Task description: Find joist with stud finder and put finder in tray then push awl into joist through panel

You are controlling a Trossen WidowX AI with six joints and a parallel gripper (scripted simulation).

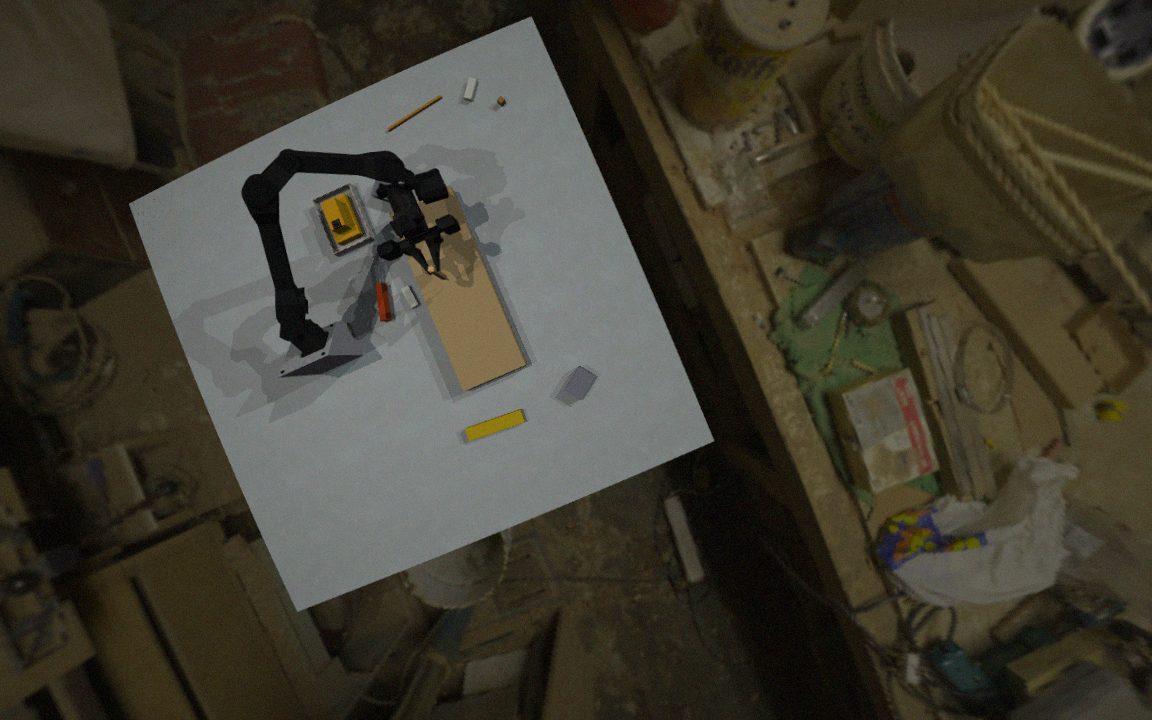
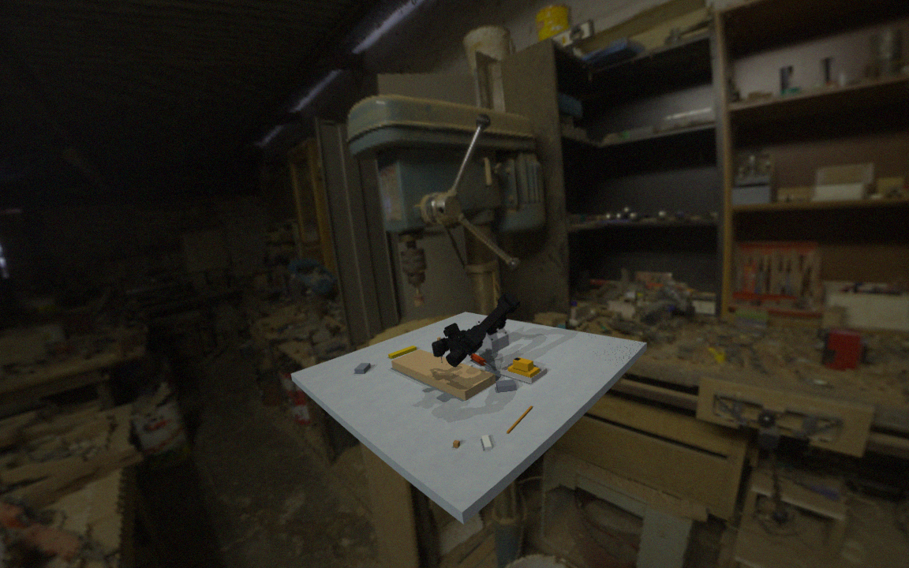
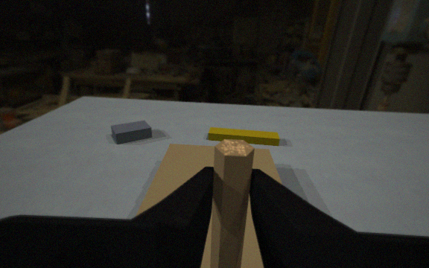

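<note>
The awl lies 60 mm below my gripper tip. The rest, counted from my gripper tip: tray (220 mm behind, 290 mm to the left, 160 mm below); then yellow bar (50 mm behind, 390 mm to the right, 160 mm below); then stud finder (220 mm behind, 270 mm to the left, 120 mm below).
</note>
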